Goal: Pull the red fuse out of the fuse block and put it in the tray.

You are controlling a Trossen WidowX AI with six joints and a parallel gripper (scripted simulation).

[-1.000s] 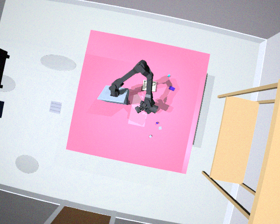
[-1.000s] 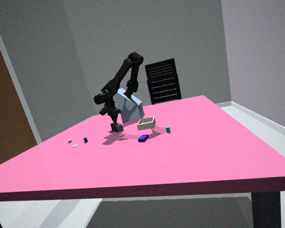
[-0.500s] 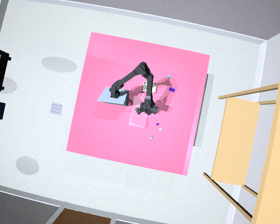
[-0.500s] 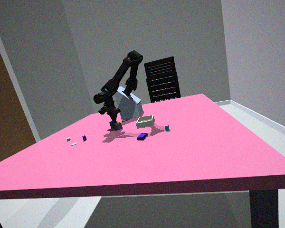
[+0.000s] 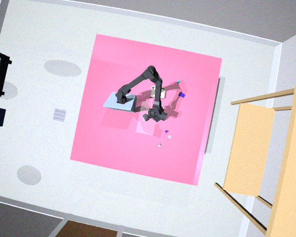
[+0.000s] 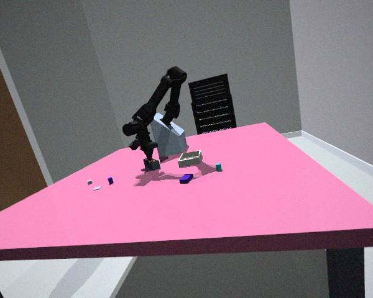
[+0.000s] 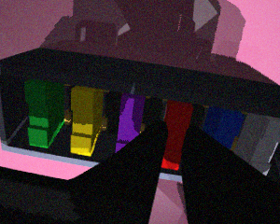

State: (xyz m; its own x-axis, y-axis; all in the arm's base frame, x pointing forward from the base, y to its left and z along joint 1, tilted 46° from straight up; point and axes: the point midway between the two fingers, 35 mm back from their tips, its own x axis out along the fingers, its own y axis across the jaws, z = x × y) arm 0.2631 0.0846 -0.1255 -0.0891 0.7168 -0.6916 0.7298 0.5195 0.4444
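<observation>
My gripper tip is 1 cm above the red fuse. From my gripper tip the other things lie so: purple block: 24 cm ahead, 25 cm to the left, 3 cm below; small dark blue piece: 16 cm ahead, 14 cm to the right, 2 cm below; white tray: 22 cm to the left, 3 cm below.
</observation>
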